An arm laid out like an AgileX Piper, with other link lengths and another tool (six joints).
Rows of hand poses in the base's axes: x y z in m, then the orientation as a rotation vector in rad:
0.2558 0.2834 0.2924 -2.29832 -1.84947 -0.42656
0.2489 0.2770 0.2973 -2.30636 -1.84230 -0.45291
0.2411 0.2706 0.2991 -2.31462 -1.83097 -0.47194
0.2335 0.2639 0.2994 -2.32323 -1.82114 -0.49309
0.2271 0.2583 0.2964 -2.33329 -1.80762 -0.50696
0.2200 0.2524 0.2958 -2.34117 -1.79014 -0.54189
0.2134 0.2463 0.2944 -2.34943 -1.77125 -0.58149
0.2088 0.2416 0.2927 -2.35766 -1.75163 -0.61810
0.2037 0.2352 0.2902 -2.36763 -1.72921 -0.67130
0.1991 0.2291 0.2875 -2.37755 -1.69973 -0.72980
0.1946 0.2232 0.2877 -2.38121 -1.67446 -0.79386
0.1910 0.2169 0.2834 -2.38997 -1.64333 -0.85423
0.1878 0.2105 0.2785 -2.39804 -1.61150 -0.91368
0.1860 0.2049 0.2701 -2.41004 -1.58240 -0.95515
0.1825 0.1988 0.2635 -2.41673 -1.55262 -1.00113
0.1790 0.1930 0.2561 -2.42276 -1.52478 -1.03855
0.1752 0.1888 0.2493 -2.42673 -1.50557 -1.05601
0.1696 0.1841 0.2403 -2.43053 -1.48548 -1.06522
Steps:
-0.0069 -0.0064 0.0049 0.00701 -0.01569 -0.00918
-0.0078 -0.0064 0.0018 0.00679 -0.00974 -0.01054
-0.0076 -0.0067 0.0003 0.00620 -0.01186 -0.01025
-0.0064 -0.0056 -0.0030 0.00515 -0.00651 -0.01203
-0.0071 -0.0059 -0.0006 0.01427 -0.01734 -0.01419
-0.0066 -0.0061 -0.0014 0.01558 -0.02014 -0.01543
-0.0046 -0.0047 -0.0017 0.01478 -0.01830 -0.01556
-0.0051 -0.0064 -0.0025 0.01845 -0.02875 -0.01921
-0.0046 -0.0061 -0.0027 0.02265 -0.03023 -0.02270
-0.0045 -0.0059 0.0002 0.02402 -0.03438 -0.01841
-0.0036 -0.0063 -0.0043 0.02236 -0.03195 -0.02346
-0.0032 -0.0064 -0.0049 0.02182 -0.03164 -0.02355
-0.0018 -0.0056 -0.0084 0.01449 -0.02168 -0.02285
-0.0035 -0.0061 -0.0066 0.01798 -0.02392 -0.02080
-0.0035 -0.0058 -0.0074 0.01582 -0.01888 -0.01877
-0.0038 -0.0042 -0.0068 0.01020 -0.00742 -0.01174
-0.0056 -0.0047 -0.0090 0.01024 -0.00157 -0.01081

